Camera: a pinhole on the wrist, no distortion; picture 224 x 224 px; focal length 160.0 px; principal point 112.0 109.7 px. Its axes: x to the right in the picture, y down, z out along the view. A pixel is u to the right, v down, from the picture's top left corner.
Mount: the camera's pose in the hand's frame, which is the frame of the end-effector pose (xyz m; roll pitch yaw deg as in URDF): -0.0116 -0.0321 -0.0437 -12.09 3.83 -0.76
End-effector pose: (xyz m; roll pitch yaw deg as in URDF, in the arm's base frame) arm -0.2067 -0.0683 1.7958 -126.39 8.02 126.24
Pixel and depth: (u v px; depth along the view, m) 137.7 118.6 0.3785
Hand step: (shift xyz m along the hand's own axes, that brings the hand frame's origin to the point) 0.0748 0.0666 0.3171
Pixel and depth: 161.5 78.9 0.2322
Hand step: 0.0759 -0.0283 0.1874
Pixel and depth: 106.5 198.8 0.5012
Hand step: 0.0051 0.3456 0.3881
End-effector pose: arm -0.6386 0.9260 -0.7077 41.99 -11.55 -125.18
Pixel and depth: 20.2 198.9 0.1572
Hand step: -0.0910 0.0876 0.0974
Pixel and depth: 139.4 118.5 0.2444
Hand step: 0.0468 0.0315 0.1891
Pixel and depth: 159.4 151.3 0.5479
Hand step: 0.1875 0.2193 0.4502
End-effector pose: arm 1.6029 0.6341 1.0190 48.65 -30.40 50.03
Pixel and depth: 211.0 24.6 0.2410
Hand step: 0.1537 -0.1092 0.2083
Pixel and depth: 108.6 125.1 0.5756
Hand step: 0.0153 0.1423 0.5071
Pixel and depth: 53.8 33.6 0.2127
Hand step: -0.0742 -0.0856 0.1901
